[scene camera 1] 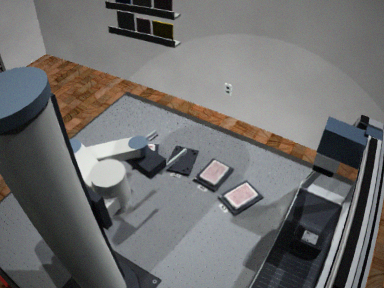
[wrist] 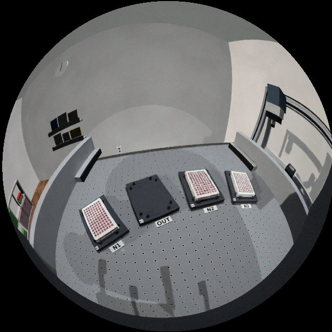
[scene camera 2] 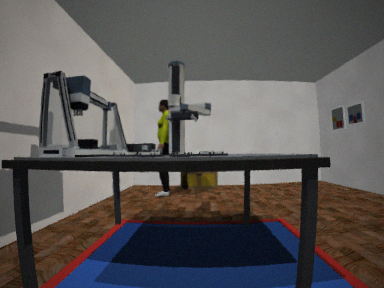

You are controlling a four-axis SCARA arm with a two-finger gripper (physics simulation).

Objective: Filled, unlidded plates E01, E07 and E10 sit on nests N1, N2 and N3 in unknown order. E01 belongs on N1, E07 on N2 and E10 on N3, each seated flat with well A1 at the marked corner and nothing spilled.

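Places are measured from the arm's base along level axes (x left, y back, z up), in centimetres.
Pixels of known places: gripper, fingertip midpoint: [scene camera 1: 170, 141] [scene camera 2: 178, 116].
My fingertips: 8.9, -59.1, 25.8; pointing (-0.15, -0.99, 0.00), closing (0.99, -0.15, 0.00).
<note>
Behind a point stands the place of what it marks, as x, y, z.
A white-rimmed plate with pink-red wells [wrist: 100, 220] sits on nest N1 [wrist: 112, 241], mostly hidden by the arm in scene camera 1. A second such plate [wrist: 202, 183] [scene camera 1: 215, 171] {-6.3, -72.0, 3.5} sits on nest N2 [wrist: 184, 190]. A third plate [wrist: 242, 183] [scene camera 1: 241, 195] {-22.9, -65.4, 3.6} sits on nest N3 [wrist: 229, 187]. All three look flat and unlidded. Their E numbers and well A1 cannot be read. The OUT nest [wrist: 151, 200] [scene camera 1: 182, 162] {10.3, -69.7, 2.4} is empty, between N1 and N2. My gripper [wrist: 167, 137] [scene camera 1: 170, 142] {8.9, -59.1, 25.8} is open and empty, its fingers wide apart above the nests.
The perforated bench top [scene camera 1: 185, 235] {-11.8, -36.9, 1.3} [wrist: 190, 260] carries the nests. A gantry machine [scene camera 1: 342, 142] {-54.1, -69.8, 47.6} [scene camera 2: 79, 90] {-48.9, -77.8, 40.7} [wrist: 275, 102] stands at the N3 end, with a dark deck beneath it. The arm's column [scene camera 1: 50, 190] {-7.1, 2.3, 70.5} [scene camera 2: 176, 100] {2.8, -21.7, 46.7} rises from the bench. A person in yellow [scene camera 2: 163, 130] stands behind the bench.
</note>
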